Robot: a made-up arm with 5 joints.
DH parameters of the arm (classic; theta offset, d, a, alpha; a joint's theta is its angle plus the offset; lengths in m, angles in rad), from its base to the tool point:
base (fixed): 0 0 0.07 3.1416
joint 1: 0 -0.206 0.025 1.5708
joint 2: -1.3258 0 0.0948 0
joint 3: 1.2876 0 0.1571 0
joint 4: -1.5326 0.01 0 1.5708
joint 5: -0.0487 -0.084 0 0
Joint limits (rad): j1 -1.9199..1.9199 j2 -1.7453..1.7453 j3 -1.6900..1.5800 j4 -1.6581..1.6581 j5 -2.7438..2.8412
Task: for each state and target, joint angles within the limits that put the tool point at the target. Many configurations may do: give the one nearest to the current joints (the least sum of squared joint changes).
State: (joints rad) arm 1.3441 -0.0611 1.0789 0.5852 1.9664
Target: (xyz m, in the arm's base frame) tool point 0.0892 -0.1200 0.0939
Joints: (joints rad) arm 1.4945 -0.1775 1.1157 0.7272 1.9664
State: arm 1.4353 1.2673 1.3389 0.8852 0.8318
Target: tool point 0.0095 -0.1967 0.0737
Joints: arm 1.9178 0.5093 0.3814 0.5338 0.8318
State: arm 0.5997 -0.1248 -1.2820 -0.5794 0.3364
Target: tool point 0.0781 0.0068 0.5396
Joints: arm 0.5396 -0.2626 -1.2727 -0.2693 0.3364
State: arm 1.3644 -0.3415 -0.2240 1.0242 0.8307
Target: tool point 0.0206 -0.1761 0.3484
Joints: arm 1.8990 -0.5658 -0.1015 1.2964 0.8307
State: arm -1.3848 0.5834 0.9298 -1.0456 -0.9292
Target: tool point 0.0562 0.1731 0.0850
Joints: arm -1.5927 0.4915 1.0664 -1.1367 -0.9292
